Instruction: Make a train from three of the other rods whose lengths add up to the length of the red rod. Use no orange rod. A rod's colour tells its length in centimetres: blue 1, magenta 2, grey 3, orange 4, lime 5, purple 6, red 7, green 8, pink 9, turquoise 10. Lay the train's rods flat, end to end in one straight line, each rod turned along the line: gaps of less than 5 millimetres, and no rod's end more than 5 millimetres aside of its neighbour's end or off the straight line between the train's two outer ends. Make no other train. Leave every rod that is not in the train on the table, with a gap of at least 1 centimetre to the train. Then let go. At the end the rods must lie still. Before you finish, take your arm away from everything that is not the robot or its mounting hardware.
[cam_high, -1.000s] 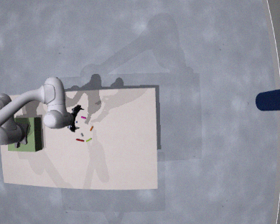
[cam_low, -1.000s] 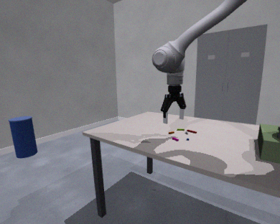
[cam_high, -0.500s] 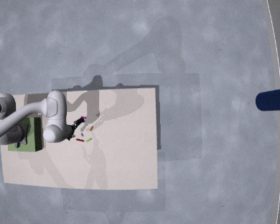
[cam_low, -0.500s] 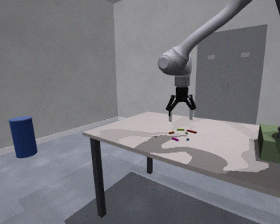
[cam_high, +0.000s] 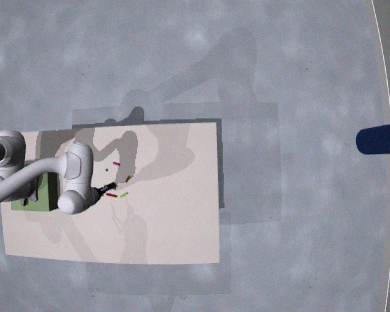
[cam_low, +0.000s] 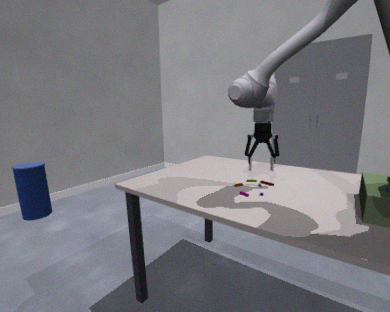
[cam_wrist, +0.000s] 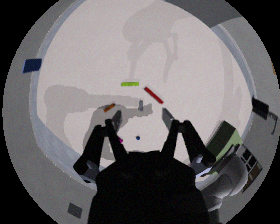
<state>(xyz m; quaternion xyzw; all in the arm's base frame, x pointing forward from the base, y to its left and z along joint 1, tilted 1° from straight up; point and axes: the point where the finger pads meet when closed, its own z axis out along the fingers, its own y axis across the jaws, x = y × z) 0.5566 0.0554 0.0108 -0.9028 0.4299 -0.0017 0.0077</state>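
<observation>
My hand is 10 cm above the grey rod. Also, from my hand: orange rod 10 cm below, 8 cm ahead, 6 cm to the left; lime rod 10 cm below, 7 cm ahead, 4 cm to the right; red rod 10 cm below, 5 cm to the right, 1 cm behind.
</observation>
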